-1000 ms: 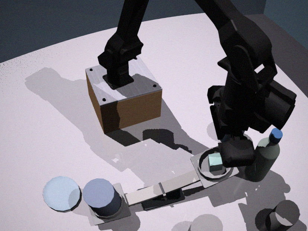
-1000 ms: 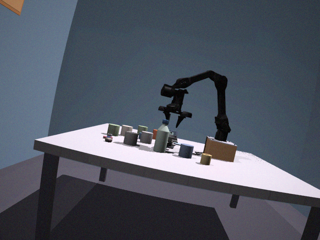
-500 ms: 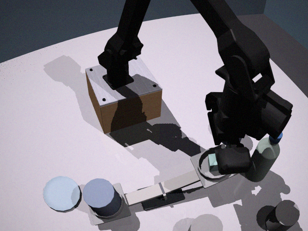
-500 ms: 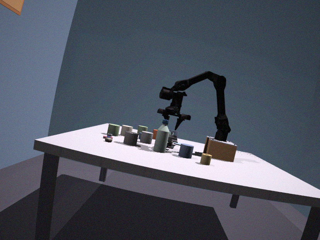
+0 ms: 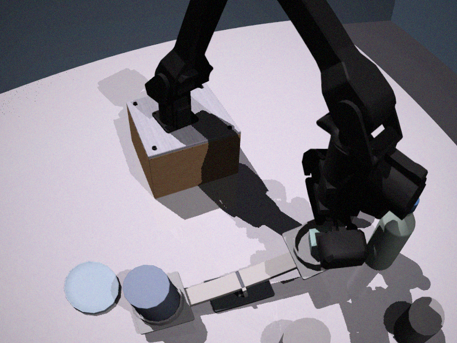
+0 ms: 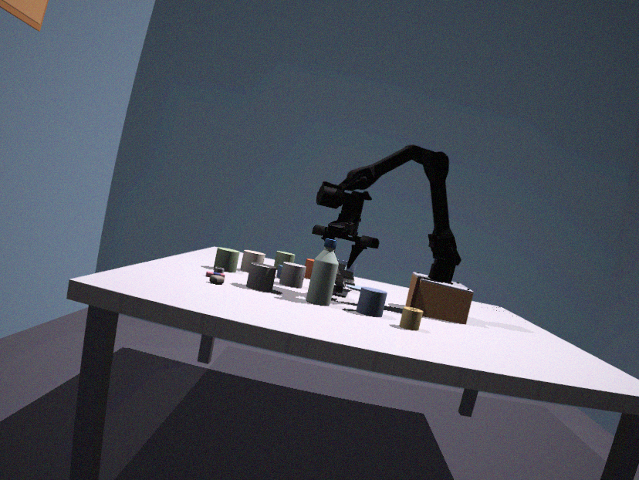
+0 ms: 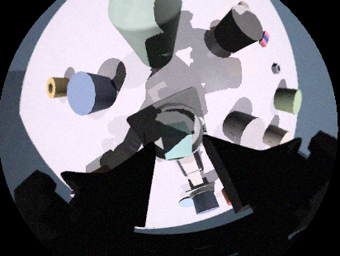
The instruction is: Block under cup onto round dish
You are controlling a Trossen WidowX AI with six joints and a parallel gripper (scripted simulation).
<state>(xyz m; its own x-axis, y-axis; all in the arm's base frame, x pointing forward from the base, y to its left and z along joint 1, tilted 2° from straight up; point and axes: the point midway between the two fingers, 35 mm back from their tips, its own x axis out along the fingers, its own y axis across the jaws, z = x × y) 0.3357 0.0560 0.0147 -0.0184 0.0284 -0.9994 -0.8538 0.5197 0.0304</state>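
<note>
Now: the round pale-blue dish 33 cm to the right of my gripper tip, 16 cm behind it and 9 cm below it. Round my gripper tip: cup 16 cm to the left, 7 cm behind, 6 cm below; grey-green bottle 12 cm to the left, 6 cm ahead, 2 cm above; small balance 12 cm to the right, 7 cm below, 3 cm behind.
</note>
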